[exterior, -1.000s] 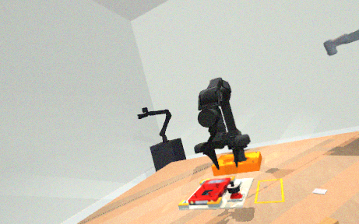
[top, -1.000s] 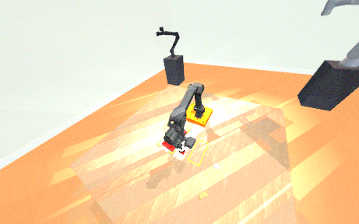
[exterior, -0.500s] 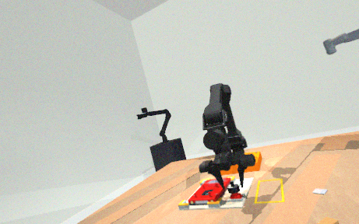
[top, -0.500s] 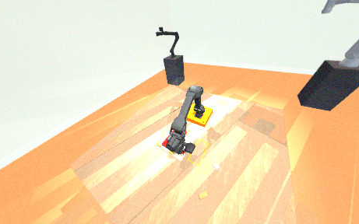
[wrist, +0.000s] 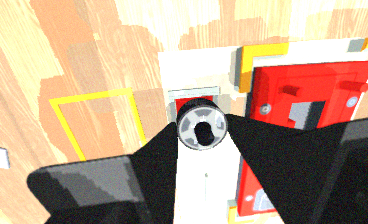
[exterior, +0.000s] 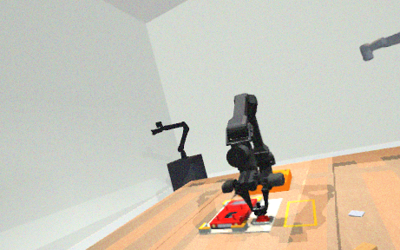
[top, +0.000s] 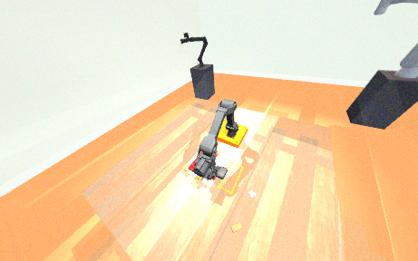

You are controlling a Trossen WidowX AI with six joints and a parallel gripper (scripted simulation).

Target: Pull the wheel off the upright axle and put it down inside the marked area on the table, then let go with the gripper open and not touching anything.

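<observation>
Right now my gripper tip is right at the wheel. Also, from my gripper tip: tan block 220 mm to the left, 160 mm ahead, 30 mm below; then small grey tile 240 mm to the left, 40 mm below, 20 mm behind; then upright axle right at my gripper tip.
</observation>
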